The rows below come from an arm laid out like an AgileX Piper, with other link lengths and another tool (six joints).
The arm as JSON. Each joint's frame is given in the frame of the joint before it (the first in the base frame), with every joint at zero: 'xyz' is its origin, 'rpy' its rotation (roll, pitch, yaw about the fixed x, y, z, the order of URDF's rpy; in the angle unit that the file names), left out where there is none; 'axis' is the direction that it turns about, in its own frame. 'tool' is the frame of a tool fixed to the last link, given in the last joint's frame.
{
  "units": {
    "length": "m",
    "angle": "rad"
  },
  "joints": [
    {
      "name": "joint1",
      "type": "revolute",
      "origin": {
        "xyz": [
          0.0,
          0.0,
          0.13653
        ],
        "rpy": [
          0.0,
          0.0,
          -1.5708
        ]
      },
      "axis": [
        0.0,
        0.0,
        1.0
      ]
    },
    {
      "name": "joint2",
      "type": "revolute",
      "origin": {
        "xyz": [
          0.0,
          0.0,
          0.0
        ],
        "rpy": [
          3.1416,
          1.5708,
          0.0
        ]
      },
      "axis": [
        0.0,
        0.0,
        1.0
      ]
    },
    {
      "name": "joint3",
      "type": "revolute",
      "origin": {
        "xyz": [
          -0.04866,
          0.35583,
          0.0
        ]
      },
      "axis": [
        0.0,
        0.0,
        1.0
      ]
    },
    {
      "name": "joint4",
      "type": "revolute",
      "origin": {
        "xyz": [
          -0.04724,
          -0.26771,
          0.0
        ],
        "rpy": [
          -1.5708,
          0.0,
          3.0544
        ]
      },
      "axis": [
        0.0,
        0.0,
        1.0
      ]
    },
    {
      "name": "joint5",
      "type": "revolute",
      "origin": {
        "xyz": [
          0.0,
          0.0,
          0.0
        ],
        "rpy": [
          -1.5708,
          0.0,
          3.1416
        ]
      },
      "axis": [
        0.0,
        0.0,
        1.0
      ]
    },
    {
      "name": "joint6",
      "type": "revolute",
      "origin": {
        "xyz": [
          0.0,
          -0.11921,
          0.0
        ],
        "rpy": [
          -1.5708,
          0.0,
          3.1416
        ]
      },
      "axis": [
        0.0,
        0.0,
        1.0
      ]
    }
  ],
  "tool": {
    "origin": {
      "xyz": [
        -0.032,
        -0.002,
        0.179
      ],
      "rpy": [
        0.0,
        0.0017,
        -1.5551
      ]
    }
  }
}
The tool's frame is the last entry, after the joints.
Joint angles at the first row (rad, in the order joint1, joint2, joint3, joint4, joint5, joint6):
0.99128 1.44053 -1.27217 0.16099 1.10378 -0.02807
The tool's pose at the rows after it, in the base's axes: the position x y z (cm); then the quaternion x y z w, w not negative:
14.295 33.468 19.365 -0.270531 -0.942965 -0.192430 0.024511
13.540 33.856 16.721 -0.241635 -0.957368 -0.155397 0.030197
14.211 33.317 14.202 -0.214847 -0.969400 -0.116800 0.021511
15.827 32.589 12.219 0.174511 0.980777 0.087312 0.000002
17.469 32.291 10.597 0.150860 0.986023 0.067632 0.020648
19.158 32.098 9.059 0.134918 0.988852 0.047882 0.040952
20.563 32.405 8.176 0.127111 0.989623 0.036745 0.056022
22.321 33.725 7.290 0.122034 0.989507 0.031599 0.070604
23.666 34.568 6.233 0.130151 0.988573 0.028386 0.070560
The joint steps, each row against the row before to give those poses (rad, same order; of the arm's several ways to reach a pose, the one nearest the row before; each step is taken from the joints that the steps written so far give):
0.05416 0.03345 0.02780 -0.00409 -0.03612 -0.00459
0.03171 0.06950 0.00151 -0.00721 0.00486 -0.03476
0.00650 0.06500 -0.00003 -0.03476 0.00753 -0.04244
0.00001 0.05163 -0.00001 -0.05628 -0.00539 -0.06430
0.00002 0.04456 0.00004 -0.05425 -0.02023 -0.02681
-0.00002 0.04791 -0.00614 -0.05729 -0.01805 -0.00632
0.00000 0.04101 -0.02222 -0.04124 -0.00772 0.00429
0.00002 0.06060 -0.05394 -0.03599 -0.00627 0.00764
-0.01810 0.05231 -0.04237 -0.00180 -0.00486 -0.00001

